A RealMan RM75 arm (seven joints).
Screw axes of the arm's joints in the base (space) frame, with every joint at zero. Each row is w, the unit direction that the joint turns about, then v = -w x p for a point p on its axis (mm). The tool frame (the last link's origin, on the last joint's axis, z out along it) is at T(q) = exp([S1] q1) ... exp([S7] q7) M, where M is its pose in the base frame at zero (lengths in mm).
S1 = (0, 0, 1, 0, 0, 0)
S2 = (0, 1, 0, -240.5, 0, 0)
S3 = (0, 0, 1, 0, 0, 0)
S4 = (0, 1, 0, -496.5, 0, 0)
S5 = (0, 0, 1, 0, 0, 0)
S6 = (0, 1, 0, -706.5, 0, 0)
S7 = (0, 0, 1, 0, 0, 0)
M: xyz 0 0 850.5 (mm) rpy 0 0 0 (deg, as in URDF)
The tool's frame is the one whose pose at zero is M.
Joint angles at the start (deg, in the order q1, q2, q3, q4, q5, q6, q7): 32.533, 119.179, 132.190, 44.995, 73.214, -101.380, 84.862
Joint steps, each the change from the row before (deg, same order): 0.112, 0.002, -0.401, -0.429, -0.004, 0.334, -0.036; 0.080, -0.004, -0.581, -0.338, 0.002, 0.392, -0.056; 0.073, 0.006, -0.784, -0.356, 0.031, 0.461, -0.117; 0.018, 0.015, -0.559, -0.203, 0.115, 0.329, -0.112; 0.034, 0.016, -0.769, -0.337, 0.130, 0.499, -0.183; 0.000, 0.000, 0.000, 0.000, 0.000, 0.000, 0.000; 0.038, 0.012, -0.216, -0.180, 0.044, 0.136, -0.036
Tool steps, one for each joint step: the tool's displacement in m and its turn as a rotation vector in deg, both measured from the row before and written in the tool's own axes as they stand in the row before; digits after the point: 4 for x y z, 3 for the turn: 0.0012, -0.0002, 0.0018, -0.142, 0.217, 0.250; 0.0012, -0.0001, 0.0020, -0.168, 0.364, 0.156; 0.0015, 0.0001, 0.0025, -0.251, 0.474, 0.100; 0.0009, 0.0001, 0.0017, -0.144, 0.250, 0.010; 0.0015, 0.0000, 0.0024, -0.170, 0.373, 0.035; 0.0000, 0.0000, 0.0000, 0.000, 0.000, 0.000; 0.0005, 0.0001, 0.0009, -0.093, 0.079, 0.083
